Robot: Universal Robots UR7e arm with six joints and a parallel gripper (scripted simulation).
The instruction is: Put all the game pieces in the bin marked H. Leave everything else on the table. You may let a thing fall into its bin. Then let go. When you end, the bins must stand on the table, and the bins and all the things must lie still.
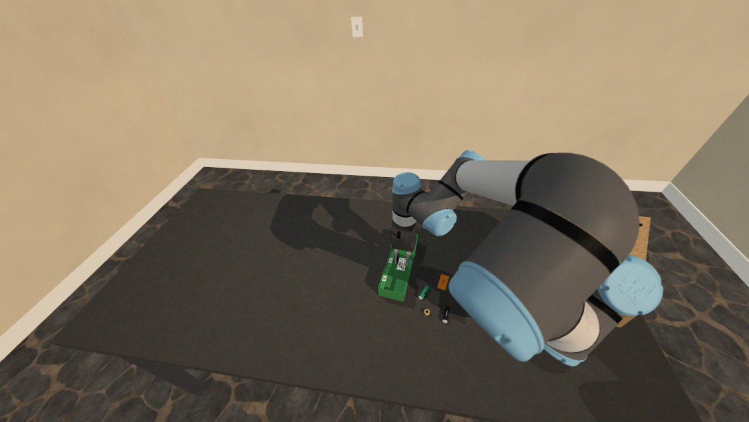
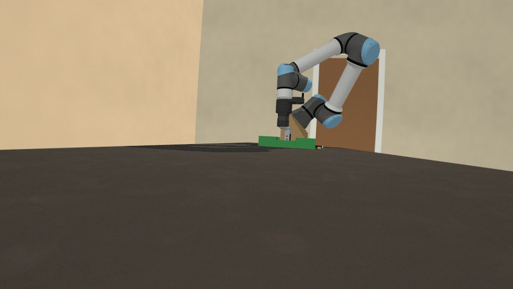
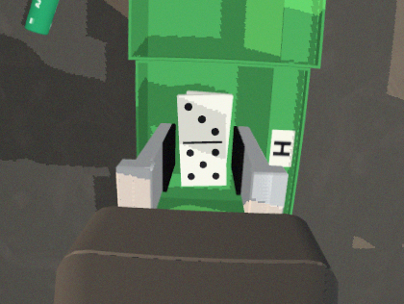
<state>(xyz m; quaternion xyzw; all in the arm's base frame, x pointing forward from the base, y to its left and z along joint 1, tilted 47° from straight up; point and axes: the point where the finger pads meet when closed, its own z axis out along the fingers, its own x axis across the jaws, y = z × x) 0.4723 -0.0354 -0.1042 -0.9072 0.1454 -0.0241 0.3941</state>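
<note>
The green bin marked K is 2 cm below my hand and 1 cm ahead of it. Round my hand: orange block (14 cm behind, 5 cm to the left, 4 cm below); then green cylinder (10 cm to the left, 7 cm behind, 4 cm below); then white domino (3 cm below).
</note>
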